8 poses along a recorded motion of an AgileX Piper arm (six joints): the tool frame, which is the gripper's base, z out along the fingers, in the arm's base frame.
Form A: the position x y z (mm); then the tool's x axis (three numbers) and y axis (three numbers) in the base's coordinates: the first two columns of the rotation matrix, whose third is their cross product.
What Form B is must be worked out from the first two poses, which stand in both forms.
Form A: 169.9, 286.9, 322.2, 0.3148, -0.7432, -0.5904, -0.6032, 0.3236, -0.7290
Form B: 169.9, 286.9, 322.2, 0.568, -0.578, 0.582, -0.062
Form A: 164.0, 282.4, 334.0, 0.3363, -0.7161, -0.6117, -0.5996, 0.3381, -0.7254
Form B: 164.0, 282.4, 334.0, 0.583, -0.573, 0.574, -0.050
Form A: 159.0, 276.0, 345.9, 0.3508, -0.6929, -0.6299, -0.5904, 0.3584, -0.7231
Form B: 159.0, 276.0, 345.9, 0.597, -0.565, 0.568, -0.043
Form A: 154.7, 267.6, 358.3, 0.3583, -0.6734, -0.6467, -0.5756, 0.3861, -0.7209
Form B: 154.7, 267.6, 358.3, 0.611, -0.553, 0.565, -0.040
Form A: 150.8, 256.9, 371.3, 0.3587, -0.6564, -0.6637, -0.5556, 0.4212, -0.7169
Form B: 150.8, 256.9, 371.3, 0.626, -0.536, 0.565, -0.040
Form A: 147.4, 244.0, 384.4, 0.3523, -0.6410, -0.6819, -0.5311, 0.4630, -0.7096
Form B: 147.4, 244.0, 384.4, 0.640, -0.516, 0.567, -0.043
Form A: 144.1, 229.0, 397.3, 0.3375, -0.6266, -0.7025, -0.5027, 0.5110, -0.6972
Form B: 144.1, 229.0, 397.3, 0.653, -0.492, 0.574, -0.047
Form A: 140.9, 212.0, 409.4, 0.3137, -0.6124, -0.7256, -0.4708, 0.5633, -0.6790
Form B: 140.9, 212.0, 409.4, 0.664, -0.464, 0.583, -0.053
